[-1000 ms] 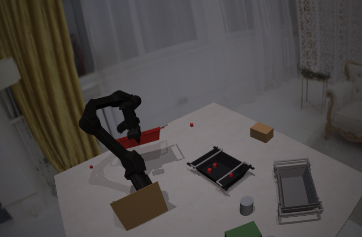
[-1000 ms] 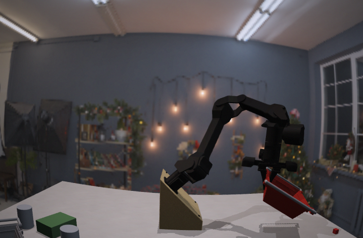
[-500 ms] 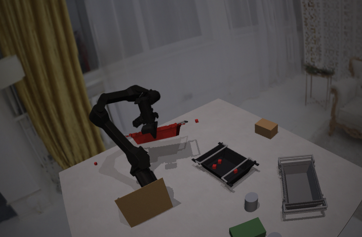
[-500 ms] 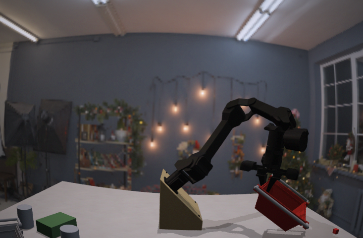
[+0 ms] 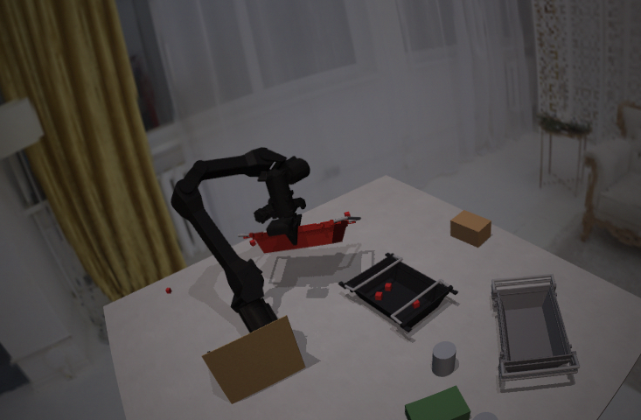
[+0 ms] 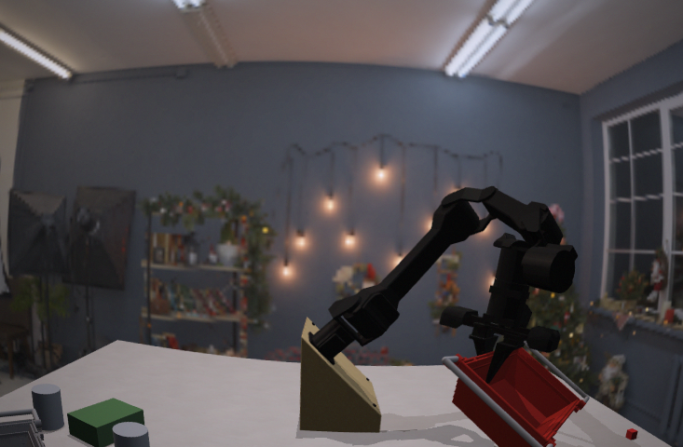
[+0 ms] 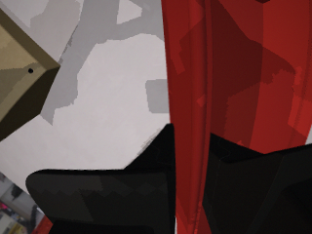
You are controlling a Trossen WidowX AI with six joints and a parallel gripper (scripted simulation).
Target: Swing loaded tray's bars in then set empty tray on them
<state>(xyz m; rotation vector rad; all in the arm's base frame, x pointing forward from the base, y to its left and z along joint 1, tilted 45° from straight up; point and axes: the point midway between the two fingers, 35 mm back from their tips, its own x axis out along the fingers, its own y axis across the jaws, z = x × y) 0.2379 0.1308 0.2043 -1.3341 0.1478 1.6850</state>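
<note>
Right now the red tray is 5 cm to the left of my gripper tip and 5 cm ahead of it. From my gripper tip the other things lie so: tan box (51 cm ahead, 23 cm to the right, 13 cm below); then green block (61 cm to the right, 14 cm below, 8 cm behind).
</note>
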